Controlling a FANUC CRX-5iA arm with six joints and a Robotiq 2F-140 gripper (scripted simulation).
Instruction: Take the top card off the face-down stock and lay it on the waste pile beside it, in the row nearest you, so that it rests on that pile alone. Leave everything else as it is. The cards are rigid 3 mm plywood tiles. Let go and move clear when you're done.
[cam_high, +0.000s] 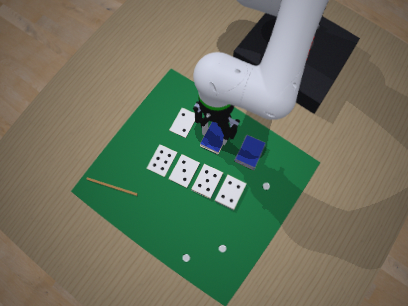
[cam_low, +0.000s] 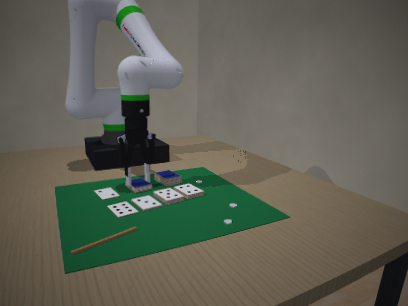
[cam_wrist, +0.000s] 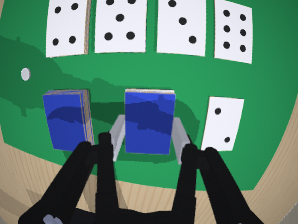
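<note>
Now: hand 110 mm to the left of the two-pip card, 40 mm above it and 10 mm short of it. The rest, counted from my hand: thin wooden stick 320 mm ahead, 170 mm to the right, 40 mm below; green mat 140 mm ahead, 60 mm below, 20 mm to the left.
</note>
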